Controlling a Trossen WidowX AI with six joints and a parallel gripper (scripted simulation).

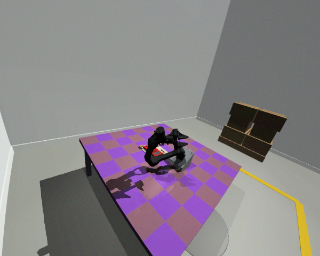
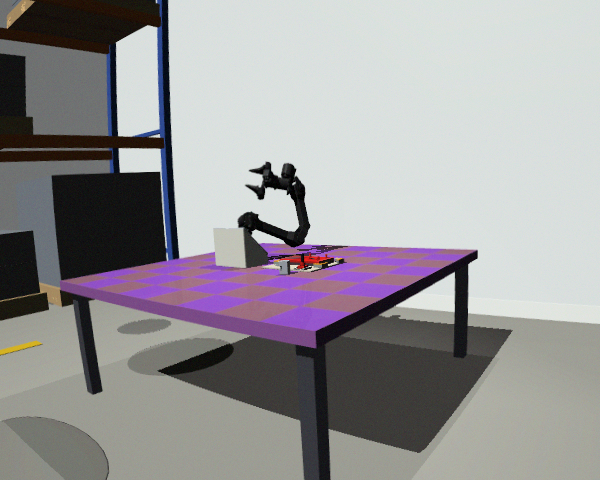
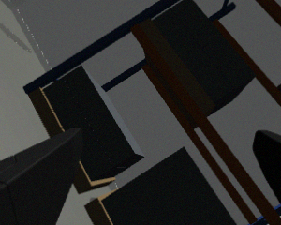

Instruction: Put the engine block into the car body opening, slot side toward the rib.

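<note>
Now: gripper tip 430 mm short of the engine block, 360 mm to the left of it and 350 mm above it.
</note>
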